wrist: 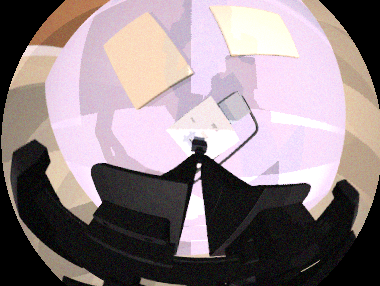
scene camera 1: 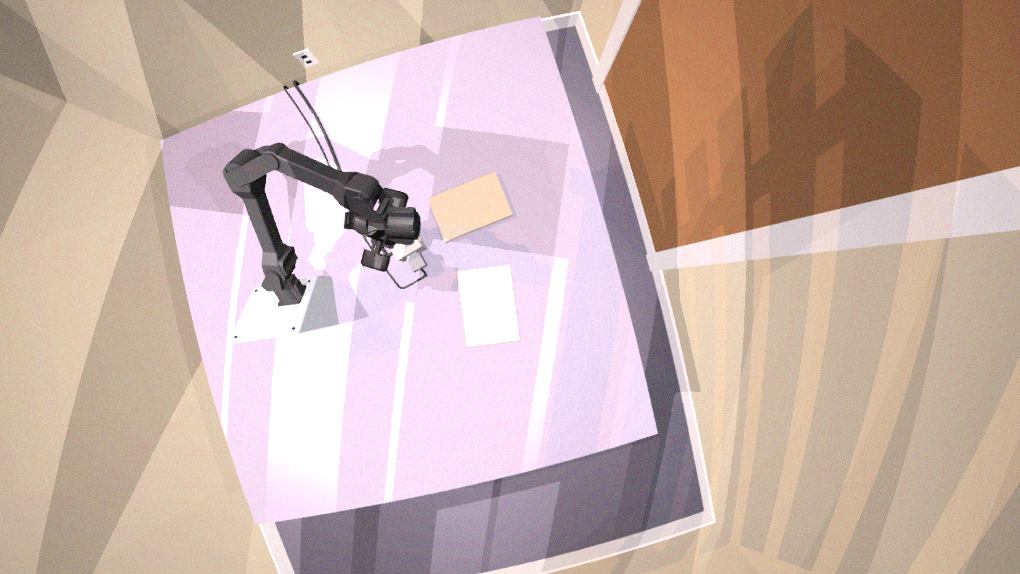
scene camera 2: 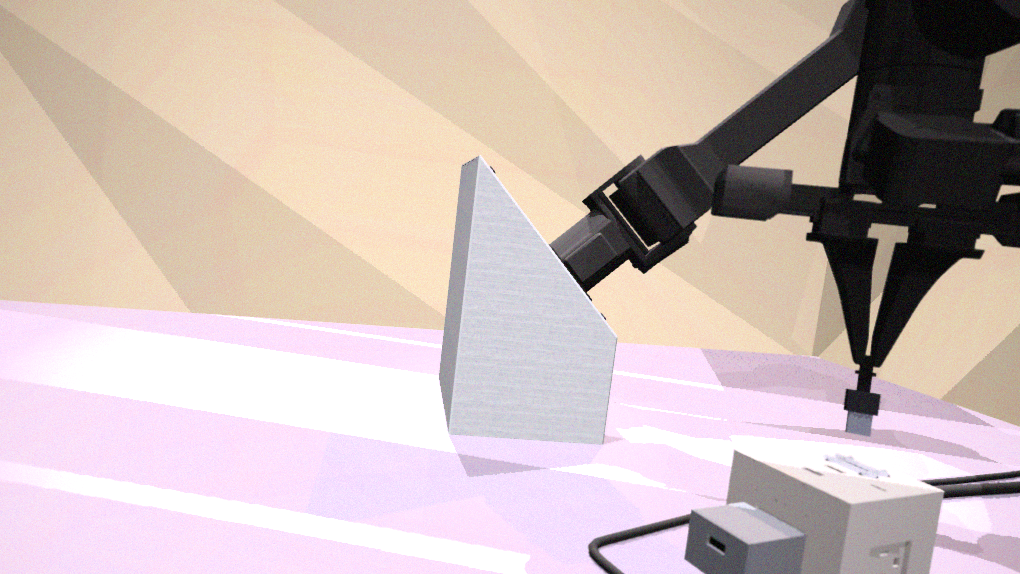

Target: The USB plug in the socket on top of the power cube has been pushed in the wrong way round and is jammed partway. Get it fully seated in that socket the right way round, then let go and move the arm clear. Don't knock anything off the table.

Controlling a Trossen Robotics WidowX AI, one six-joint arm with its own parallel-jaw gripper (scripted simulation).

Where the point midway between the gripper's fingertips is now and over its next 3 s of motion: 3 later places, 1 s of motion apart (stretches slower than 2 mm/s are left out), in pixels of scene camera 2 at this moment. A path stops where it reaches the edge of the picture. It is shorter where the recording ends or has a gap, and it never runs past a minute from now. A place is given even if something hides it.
My gripper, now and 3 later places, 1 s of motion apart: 866, 365; 870, 370; 871, 375; 873, 382
